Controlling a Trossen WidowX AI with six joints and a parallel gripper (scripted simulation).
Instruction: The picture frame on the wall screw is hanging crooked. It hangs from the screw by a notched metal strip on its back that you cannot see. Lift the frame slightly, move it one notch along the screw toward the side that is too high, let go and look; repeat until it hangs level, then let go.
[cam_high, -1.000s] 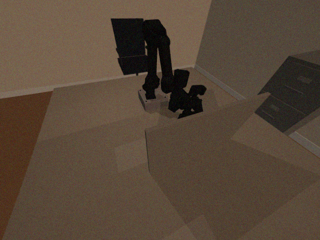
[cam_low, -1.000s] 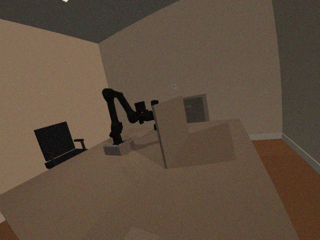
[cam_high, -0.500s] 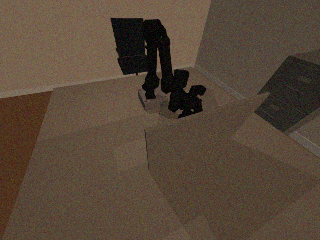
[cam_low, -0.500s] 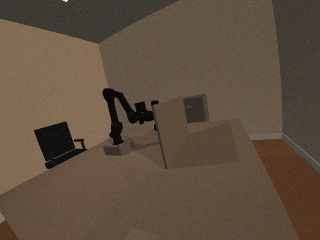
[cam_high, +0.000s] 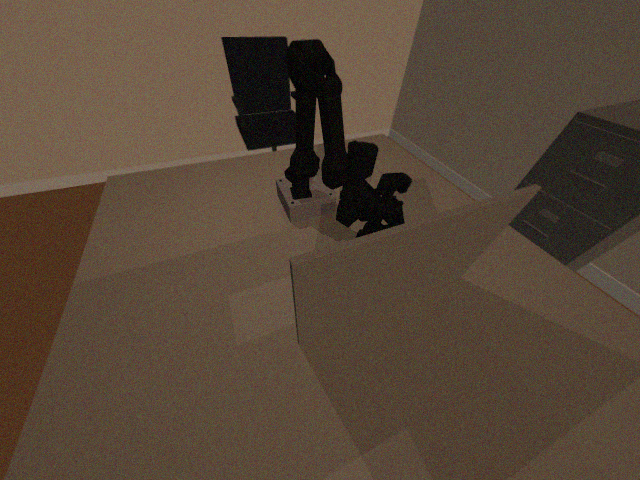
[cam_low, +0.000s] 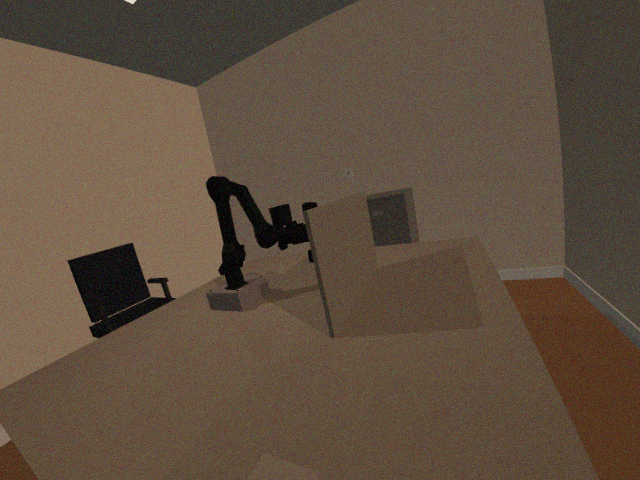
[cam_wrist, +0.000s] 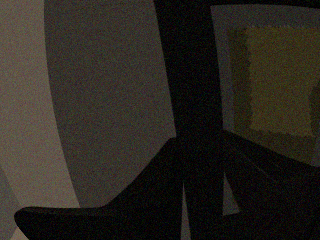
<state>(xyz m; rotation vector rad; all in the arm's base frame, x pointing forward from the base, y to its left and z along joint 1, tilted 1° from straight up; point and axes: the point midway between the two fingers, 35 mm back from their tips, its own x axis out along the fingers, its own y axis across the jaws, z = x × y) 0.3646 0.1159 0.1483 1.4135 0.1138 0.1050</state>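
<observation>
Now: the picture frame 1 cm ahead of my gripper tip and 5 cm below it. The rest, counted from my gripper tip: wall panel: 2 cm ahead, 1 cm to the left, 7 cm below.
</observation>
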